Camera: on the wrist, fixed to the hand. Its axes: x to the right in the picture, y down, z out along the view.
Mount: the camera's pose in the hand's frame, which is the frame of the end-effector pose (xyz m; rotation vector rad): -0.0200 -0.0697 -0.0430 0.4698 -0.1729 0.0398
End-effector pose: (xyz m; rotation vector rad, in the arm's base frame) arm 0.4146 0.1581 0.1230 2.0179 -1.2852 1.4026
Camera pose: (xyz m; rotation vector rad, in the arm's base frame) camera 0.4475 0.2343 0.1376 -2.3597 1.0908 -1.6261
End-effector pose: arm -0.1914 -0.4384 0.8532 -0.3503 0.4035 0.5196
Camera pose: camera -0.1817 -0.5212 0.8404 0.1550 0.3527 0.4734
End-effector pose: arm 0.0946 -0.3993 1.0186 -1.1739 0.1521 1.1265
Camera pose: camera 0.1564 -0.4416 1.0572 -0.6567 0.2902 1.1437
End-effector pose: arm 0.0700 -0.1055 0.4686 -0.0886 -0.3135 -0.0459
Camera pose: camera 0.0600 -0.1783 0.4272 0.3689 -0.4876 0.0759
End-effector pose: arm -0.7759 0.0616 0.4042 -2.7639 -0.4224 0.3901
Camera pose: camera -0.7978 0.1067 0.4720 -2.2929 -0.2727 0.6495
